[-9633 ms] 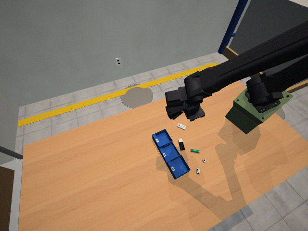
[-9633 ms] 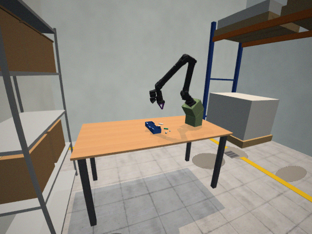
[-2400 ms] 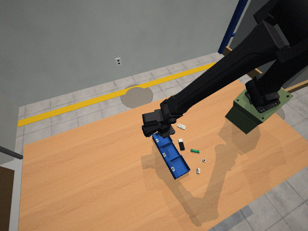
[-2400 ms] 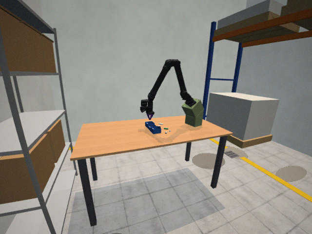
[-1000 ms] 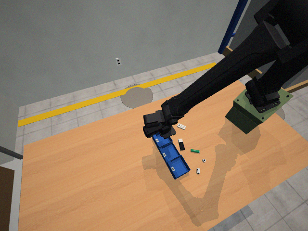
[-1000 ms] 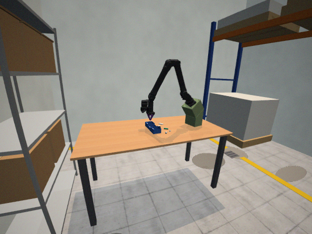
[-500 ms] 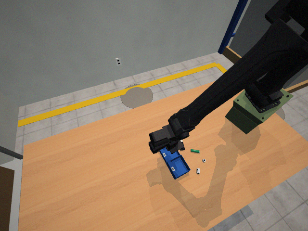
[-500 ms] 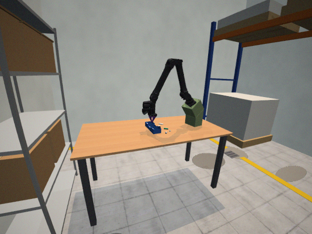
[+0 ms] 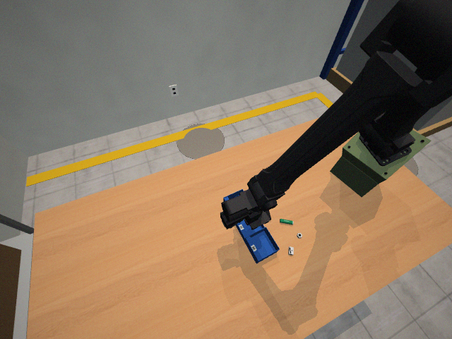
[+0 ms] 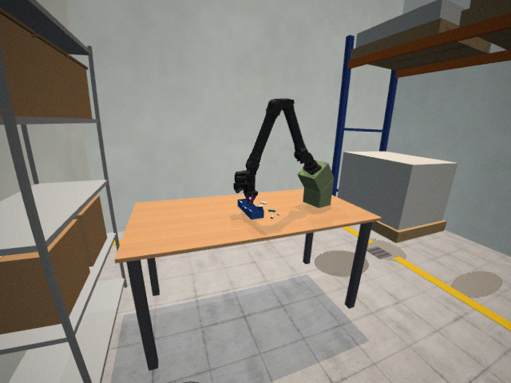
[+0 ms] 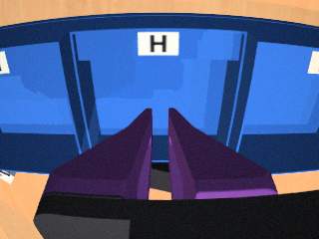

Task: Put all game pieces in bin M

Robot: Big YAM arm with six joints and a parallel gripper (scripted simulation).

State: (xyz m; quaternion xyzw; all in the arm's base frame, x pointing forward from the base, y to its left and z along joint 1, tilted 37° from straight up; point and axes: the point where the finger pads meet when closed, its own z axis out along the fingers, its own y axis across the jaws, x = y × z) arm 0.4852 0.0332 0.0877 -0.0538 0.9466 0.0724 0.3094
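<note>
The blue bin is 30 mm below my hand. Also, from my hand: green cylinder: 140 mm behind, 30 mm to the left, 40 mm below; then white domino: 130 mm behind, 140 mm to the right, 50 mm below; then grey nut: 170 mm behind, 90 mm to the left, 50 mm below.
</note>
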